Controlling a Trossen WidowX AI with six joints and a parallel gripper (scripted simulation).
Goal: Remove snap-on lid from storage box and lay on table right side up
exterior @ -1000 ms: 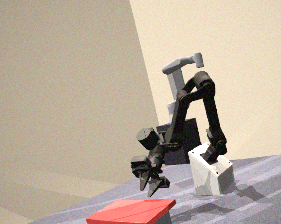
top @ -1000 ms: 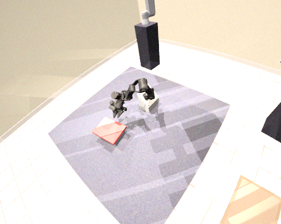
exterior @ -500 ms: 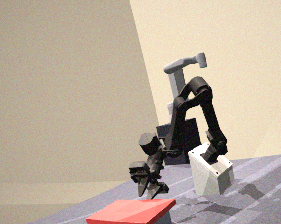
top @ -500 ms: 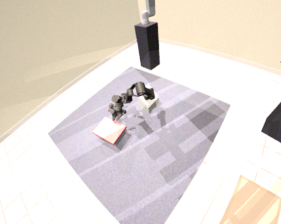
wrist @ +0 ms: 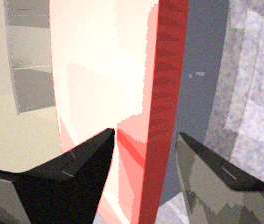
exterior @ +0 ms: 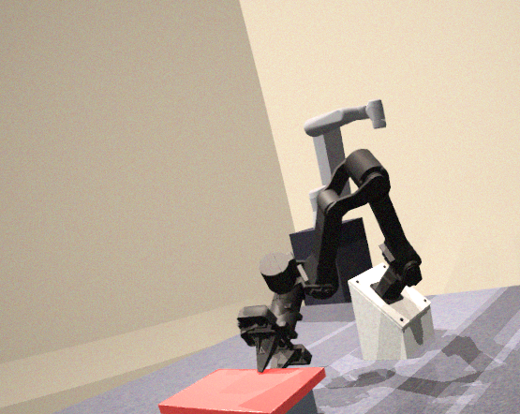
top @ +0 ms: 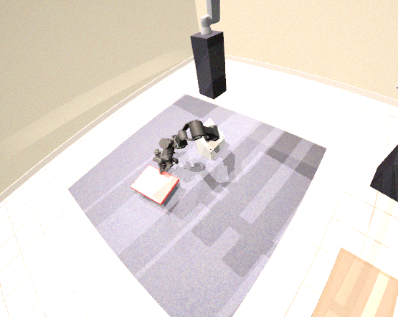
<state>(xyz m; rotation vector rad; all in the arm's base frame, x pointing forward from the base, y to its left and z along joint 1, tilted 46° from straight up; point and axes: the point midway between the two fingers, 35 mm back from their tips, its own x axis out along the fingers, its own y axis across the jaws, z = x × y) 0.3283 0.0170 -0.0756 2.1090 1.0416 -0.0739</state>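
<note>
Now: the red lid 70 mm ahead of my gripper tip, 20 mm to the left of it and 10 mm above it. Also, from my gripper tip: grey storage box: 70 mm ahead, 20 mm to the left, 40 mm below.
</note>
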